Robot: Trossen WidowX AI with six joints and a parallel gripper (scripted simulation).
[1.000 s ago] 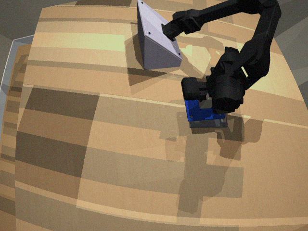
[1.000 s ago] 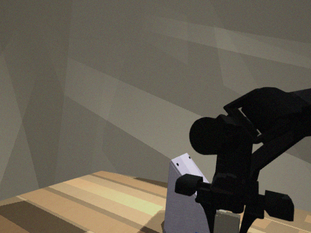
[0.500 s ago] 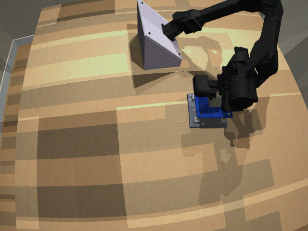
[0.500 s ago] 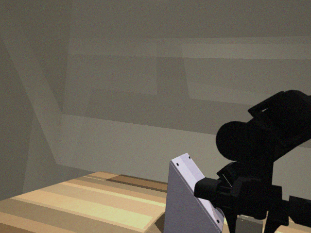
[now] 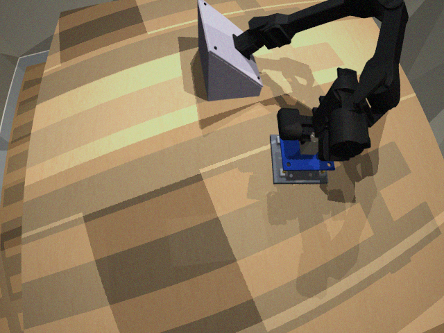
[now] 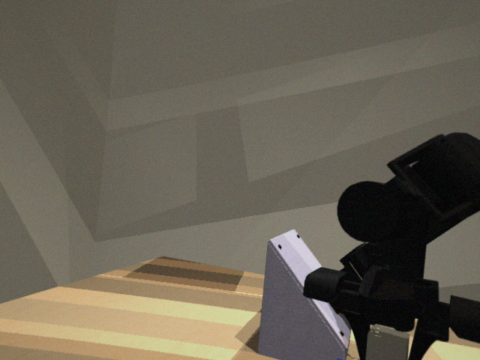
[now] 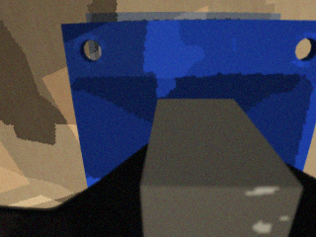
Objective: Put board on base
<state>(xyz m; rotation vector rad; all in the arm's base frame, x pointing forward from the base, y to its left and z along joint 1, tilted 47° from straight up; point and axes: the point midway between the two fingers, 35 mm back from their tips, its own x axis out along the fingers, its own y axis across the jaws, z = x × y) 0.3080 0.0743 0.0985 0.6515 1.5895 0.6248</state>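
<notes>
The grey base lies 100 mm below my gripper tip. Also, from my gripper tip: flat blue board (right at my gripper tip).
</notes>
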